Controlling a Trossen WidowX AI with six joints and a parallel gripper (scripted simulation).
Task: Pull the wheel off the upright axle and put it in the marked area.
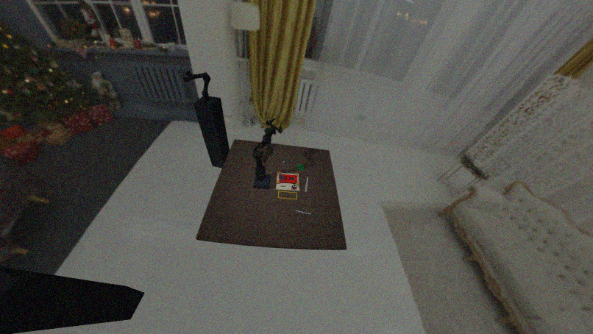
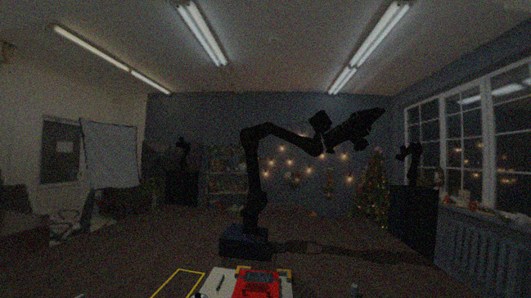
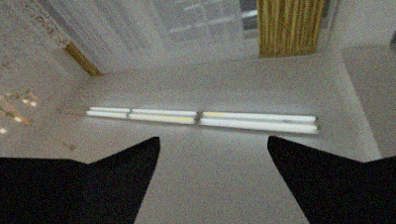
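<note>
Now: the wheel 47 cm below my gripper tip, 43 cm to the right of it and 29 cm ahead of it. From my gripper tip the other things lie so: upright axle: 47 cm below, 43 cm to the right, 29 cm ahead; small grey piece: 50 cm below, 13 cm ahead, 10 cm to the right; long grey bar: 69 cm to the right, 50 cm below, 43 cm ahead.
</note>
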